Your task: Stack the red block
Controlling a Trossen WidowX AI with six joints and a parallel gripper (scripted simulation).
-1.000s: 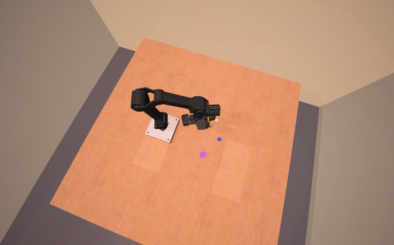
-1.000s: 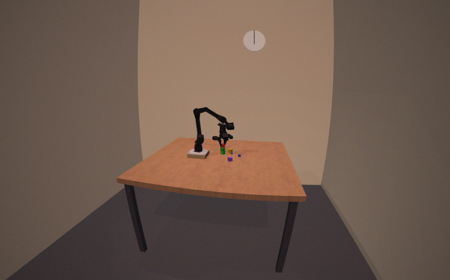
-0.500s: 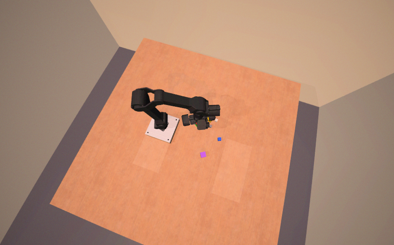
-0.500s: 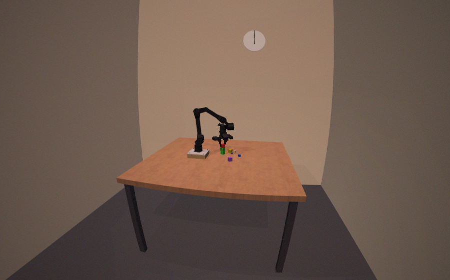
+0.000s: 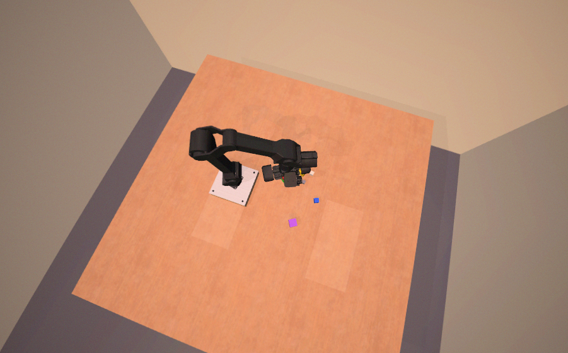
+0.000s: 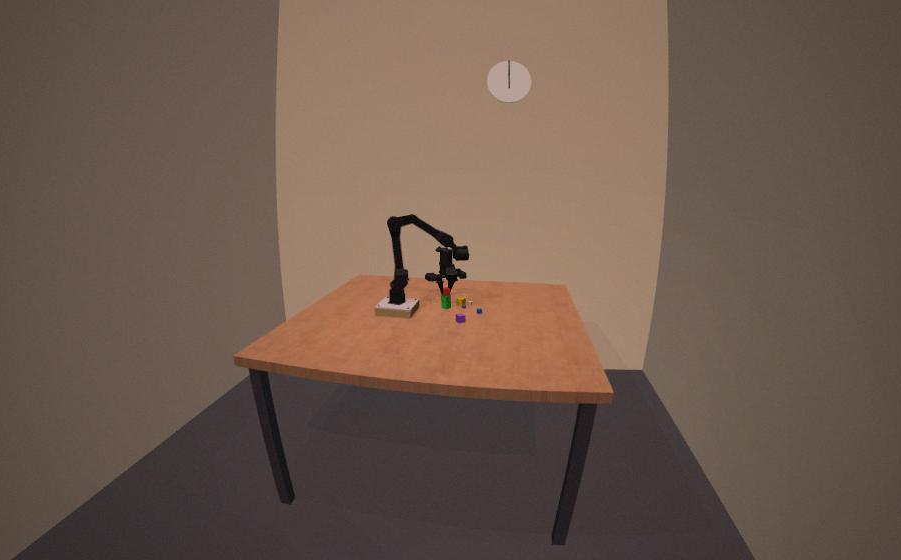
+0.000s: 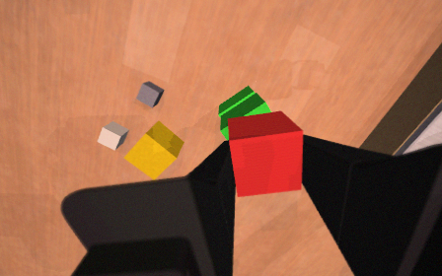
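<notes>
My gripper tip is 1 cm below the red block. The rest, counted from my gripper tip: grey block (8 cm ahead, 3 cm to the left, 6 cm below); yellow block (5 cm ahead, 7 cm to the left, 5 cm below); white block (9 cm ahead, 9 cm to the left, 6 cm below).
</notes>
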